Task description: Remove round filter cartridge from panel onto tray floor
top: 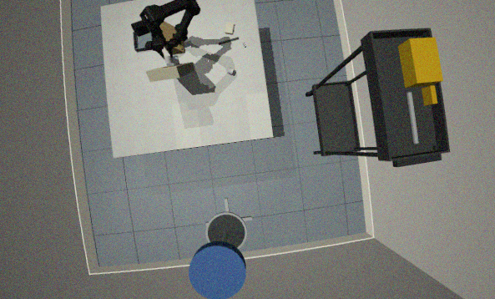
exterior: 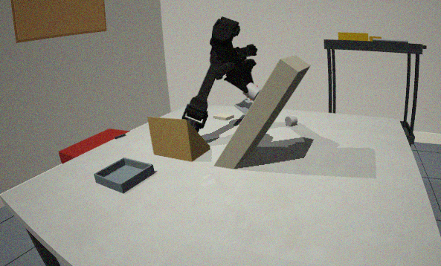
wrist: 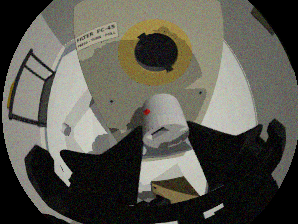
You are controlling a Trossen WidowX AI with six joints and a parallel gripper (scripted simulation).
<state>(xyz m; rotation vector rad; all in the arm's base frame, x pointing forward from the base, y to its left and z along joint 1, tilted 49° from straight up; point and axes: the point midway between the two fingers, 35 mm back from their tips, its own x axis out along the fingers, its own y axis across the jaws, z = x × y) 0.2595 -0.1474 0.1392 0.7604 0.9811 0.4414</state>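
Now: gripper tip 33 cm past the grey tray, 29 cm to the left of it and 22 cm above it. From my gripper tip the other things lie so: flat beige tile: 41 cm to the left, 36 cm behind, 22 cm below; then white filter cartridge: right at my gripper tip; then beige service panel: 6 cm below, 4 cm ahead.
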